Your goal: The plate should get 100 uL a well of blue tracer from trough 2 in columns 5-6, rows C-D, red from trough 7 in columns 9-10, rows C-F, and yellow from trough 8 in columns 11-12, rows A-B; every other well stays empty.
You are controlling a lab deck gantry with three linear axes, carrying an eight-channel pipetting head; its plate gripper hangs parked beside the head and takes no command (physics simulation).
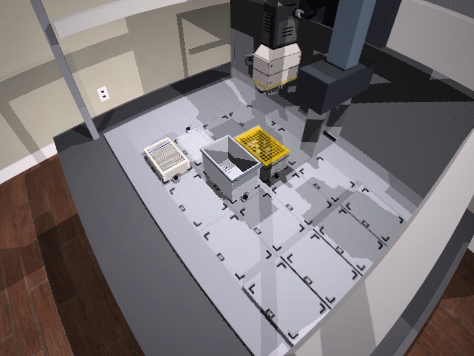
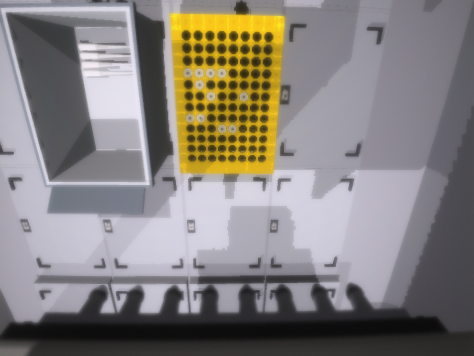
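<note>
The cream trough rack (image 1: 168,159) stands at the left, a thin blue line near its back end; red and yellow cannot be made out. The low, pale plate (image 1: 194,142) lies beside it; its wells are too small to read. The yellow tip rack (image 1: 261,145) (image 2: 277,95) shows mostly dark round positions and several pale ones. The pipetting head (image 1: 276,67) hangs high behind the tip rack. Its channels (image 2: 210,297) end in short dark nozzles, with no long tips showing. The plate gripper (image 1: 326,125) hangs right of the head, its two paddles apart with nothing between.
A deep grey open bin (image 1: 245,183) (image 2: 142,95) stands between plate and tip rack, its walls rising above the deck. Pale narrow shapes (image 2: 106,59) show inside it. Deck positions with black corner marks extend toward the front. A blue-grey column (image 1: 352,32) rises above the gripper.
</note>
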